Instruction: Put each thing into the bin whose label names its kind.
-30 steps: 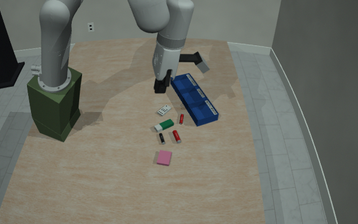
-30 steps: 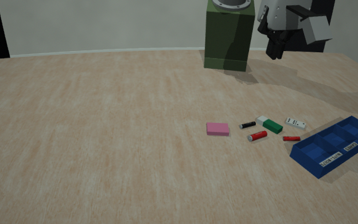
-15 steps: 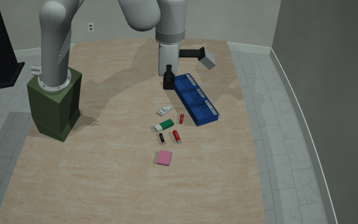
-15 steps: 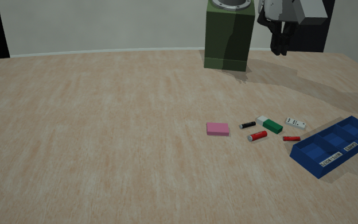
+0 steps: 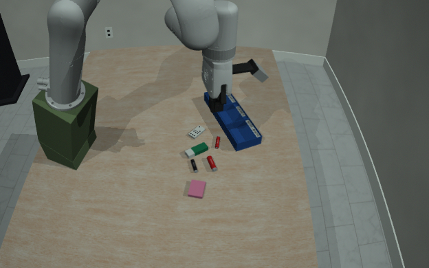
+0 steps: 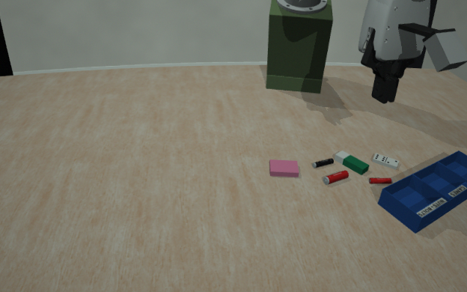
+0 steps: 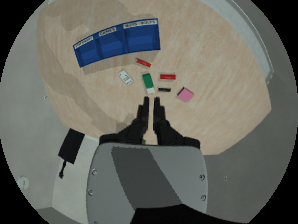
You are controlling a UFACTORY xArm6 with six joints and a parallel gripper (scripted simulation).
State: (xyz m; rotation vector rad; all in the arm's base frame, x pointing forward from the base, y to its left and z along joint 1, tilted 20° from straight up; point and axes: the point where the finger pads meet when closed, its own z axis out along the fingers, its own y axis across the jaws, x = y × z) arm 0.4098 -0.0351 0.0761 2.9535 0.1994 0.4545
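Right now my hand is 8 cm short of the blue bin, 12 cm to the right of it and 17 cm above it. Also, from my hand: thick red battery: 1 cm behind, 5 cm to the right, 18 cm below; green-and-white eraser: 6 cm behind, 18 cm below; thin red battery: 2 cm ahead, 3 cm to the left, 18 cm below.
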